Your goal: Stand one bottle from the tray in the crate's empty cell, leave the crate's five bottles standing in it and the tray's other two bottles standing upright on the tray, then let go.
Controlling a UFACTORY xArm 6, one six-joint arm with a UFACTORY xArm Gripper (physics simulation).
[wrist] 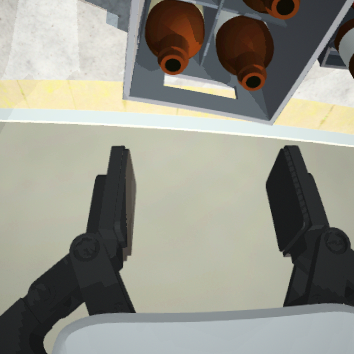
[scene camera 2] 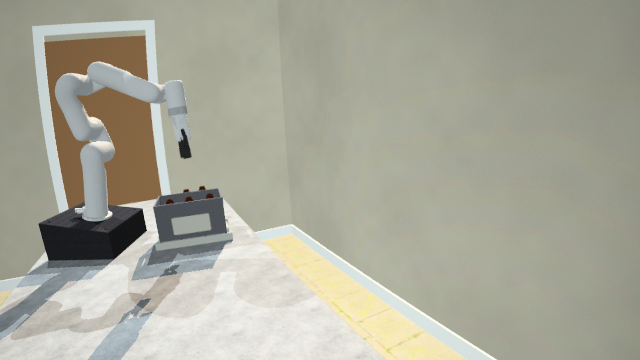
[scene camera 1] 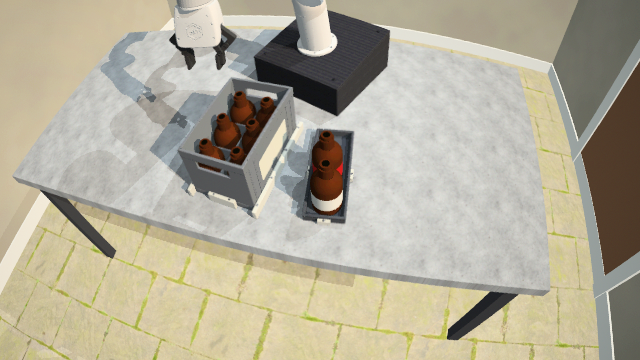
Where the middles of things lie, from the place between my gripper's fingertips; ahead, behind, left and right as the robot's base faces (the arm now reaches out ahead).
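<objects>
Red-banded bottle (scene camera 1: 326, 148): 260 mm to the left of my hand, 260 mm below, 20 mm ahead.
</objects>
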